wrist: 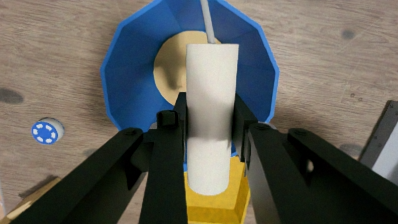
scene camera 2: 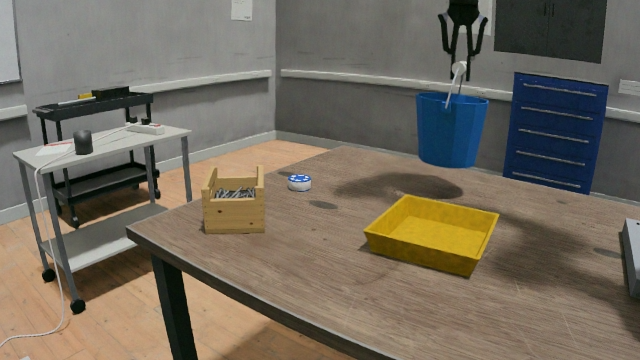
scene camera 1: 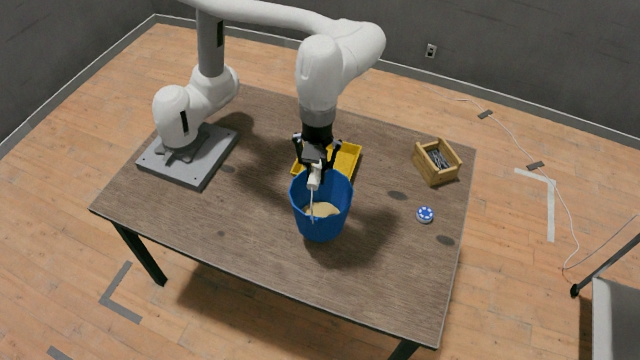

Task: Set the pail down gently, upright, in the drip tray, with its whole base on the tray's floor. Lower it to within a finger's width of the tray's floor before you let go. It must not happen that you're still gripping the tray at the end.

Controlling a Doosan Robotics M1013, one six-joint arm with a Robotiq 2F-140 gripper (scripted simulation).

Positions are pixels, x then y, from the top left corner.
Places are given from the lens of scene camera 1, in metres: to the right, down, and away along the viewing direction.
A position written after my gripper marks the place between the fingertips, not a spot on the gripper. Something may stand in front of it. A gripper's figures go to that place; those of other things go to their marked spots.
my gripper [scene camera 1: 316, 180]: -0.01, 0.00, 1.15
blue pail [scene camera 1: 331, 202]: 0.04, 0.08, 1.34
